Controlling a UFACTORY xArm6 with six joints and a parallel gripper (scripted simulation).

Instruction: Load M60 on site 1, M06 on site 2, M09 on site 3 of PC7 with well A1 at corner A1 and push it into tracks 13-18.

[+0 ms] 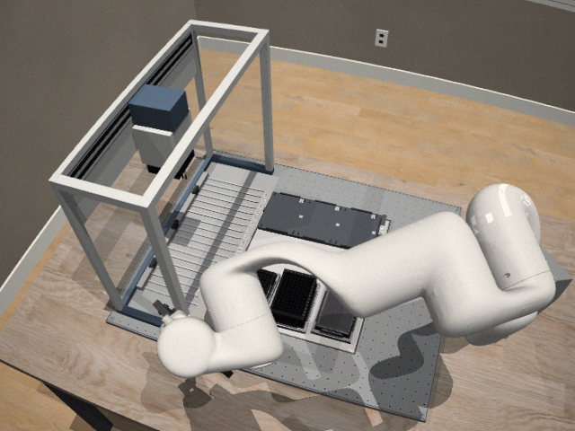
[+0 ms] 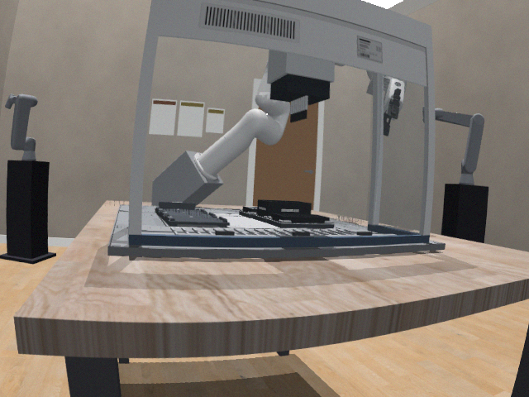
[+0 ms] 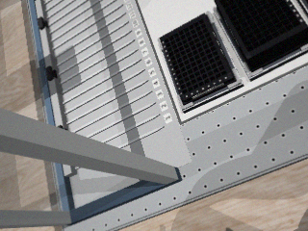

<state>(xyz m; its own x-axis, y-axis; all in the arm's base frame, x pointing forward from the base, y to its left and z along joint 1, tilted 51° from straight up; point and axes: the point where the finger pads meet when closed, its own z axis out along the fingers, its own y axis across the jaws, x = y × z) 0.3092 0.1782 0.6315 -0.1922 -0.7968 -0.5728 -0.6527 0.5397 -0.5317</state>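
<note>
My gripper is now 290 mm to the left of the nest S2, 290 mm above it and 10 mm short of it. Round my hand: plate carrier PC7: 540 mm to the right, 280 mm below, 110 mm ahead.
</note>
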